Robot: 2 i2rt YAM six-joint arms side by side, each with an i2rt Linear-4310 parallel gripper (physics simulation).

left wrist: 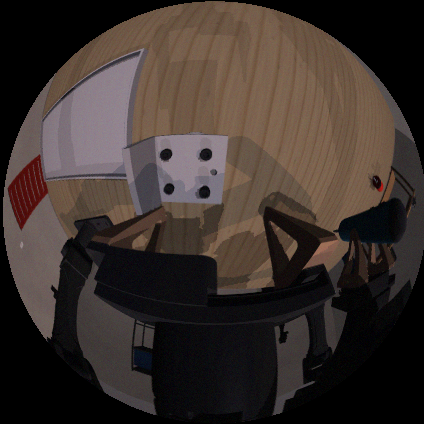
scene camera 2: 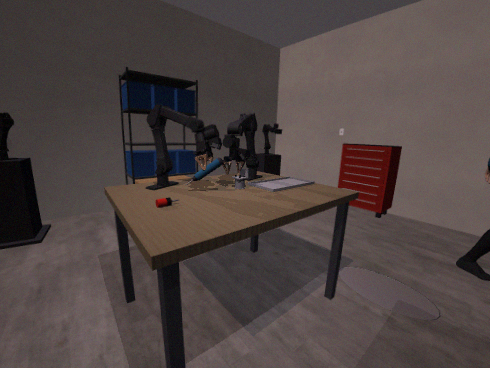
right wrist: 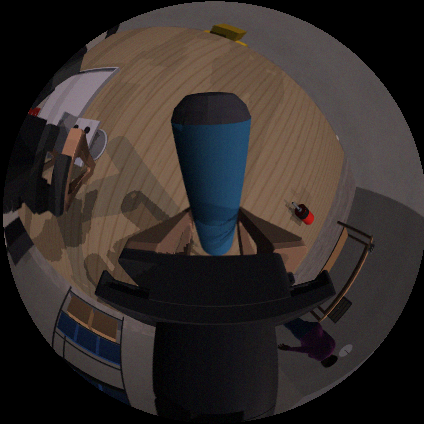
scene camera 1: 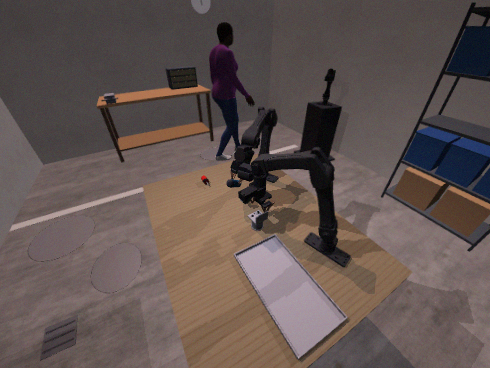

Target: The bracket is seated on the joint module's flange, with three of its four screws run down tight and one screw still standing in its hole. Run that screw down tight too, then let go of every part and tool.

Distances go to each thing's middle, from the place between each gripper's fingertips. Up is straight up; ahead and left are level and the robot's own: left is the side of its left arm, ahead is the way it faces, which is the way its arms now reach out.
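By my left hand I have in sight the bracket (left wrist: 146, 173), 20 mm ahead of that hand and 30 mm to the left of it. Going by their middles, the bracket is the nearest to my left hand of the things named here. The blue screwdriver (right wrist: 211, 130) is 30 mm above my left hand, 50 mm ahead of it and 190 mm to the right of it, whereas the shallow tray (scene camera 1: 303, 312) is 80 mm below my left hand, 50 mm ahead of it and 350 mm to the left of it.
My right hand is right at the blue screwdriver. Counted from my right hand, the bracket is 4 cm below, 22 cm to the left and 3 cm behind, and the shallow tray is 12 cm below and 54 cm to the left. By its middle, the bracket is nearer to my left hand than to my right hand.
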